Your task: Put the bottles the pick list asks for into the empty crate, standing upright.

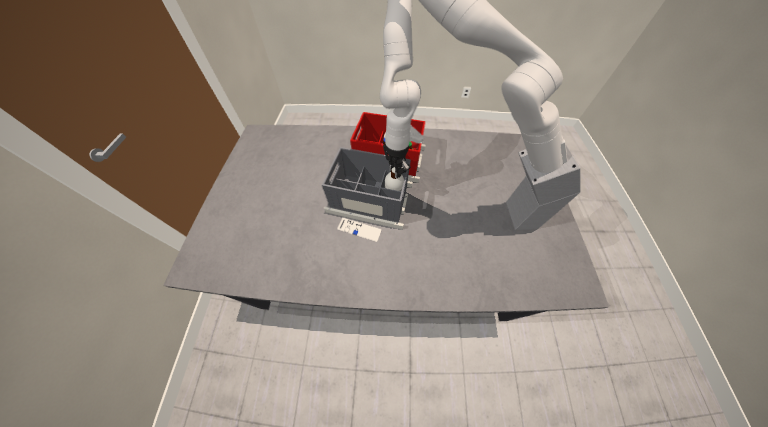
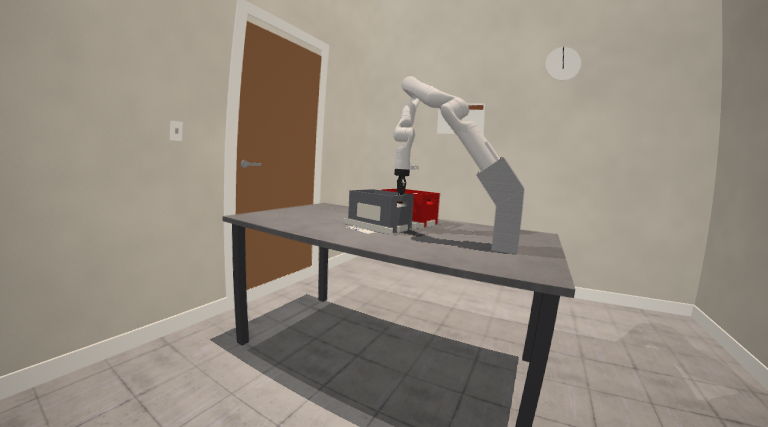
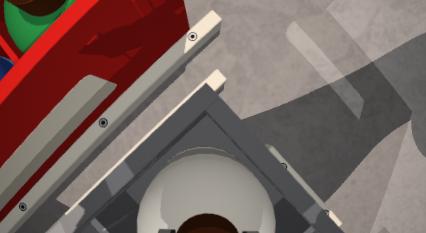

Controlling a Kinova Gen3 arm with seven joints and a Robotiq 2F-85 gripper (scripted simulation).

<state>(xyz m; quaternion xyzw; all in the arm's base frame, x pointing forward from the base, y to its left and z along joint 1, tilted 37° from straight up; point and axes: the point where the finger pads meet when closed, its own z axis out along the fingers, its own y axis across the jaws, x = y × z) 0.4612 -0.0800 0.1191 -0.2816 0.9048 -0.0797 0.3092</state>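
Now: hand 20 cm to the left of the red crate, 7 cm above it and 3 cm short of it. Also, from my hand: blue-label bottle 15 cm to the right, 7 cm below, 4 cm ahead; then green-label bottle 14 cm to the right, 7 cm below, 5 cm behind; then grey crate 10 cm ahead, 7 cm below, 3 cm to the left.
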